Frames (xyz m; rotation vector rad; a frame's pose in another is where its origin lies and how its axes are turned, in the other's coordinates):
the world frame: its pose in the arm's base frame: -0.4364 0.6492 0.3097 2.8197 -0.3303 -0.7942
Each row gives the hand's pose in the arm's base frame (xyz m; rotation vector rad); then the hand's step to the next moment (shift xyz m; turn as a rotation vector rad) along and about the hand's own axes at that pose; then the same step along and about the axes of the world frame.
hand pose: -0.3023 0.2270 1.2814 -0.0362 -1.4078 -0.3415
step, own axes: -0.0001 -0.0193 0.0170 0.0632 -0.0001 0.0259
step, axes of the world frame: -0.0135 0.0171 0.0136 -0.0443 0.0261 -0.0449
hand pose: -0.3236 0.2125 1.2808 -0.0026 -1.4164 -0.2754
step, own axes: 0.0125 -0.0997 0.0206 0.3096 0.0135 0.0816
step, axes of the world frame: -0.0056 0.0972 0.0324 -0.1776 0.1134 -0.2414
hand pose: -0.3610 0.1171 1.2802 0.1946 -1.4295 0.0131
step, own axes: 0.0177 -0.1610 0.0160 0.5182 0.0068 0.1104
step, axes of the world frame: 0.0492 0.1542 0.0171 -0.2685 0.1954 -0.4129
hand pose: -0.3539 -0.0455 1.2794 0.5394 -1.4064 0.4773
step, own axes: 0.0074 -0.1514 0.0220 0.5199 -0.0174 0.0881
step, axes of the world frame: 0.0988 0.1149 -0.0225 -0.2391 0.1950 -0.4280
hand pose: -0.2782 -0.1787 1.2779 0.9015 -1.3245 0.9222
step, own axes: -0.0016 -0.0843 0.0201 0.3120 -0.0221 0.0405
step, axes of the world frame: 0.0727 0.0367 -0.0295 -0.1322 0.1076 -0.2654
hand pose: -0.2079 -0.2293 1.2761 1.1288 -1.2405 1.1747
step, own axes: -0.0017 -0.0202 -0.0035 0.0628 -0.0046 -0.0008
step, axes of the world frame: 0.0172 -0.0054 -0.0099 -0.0282 0.0130 -0.0548
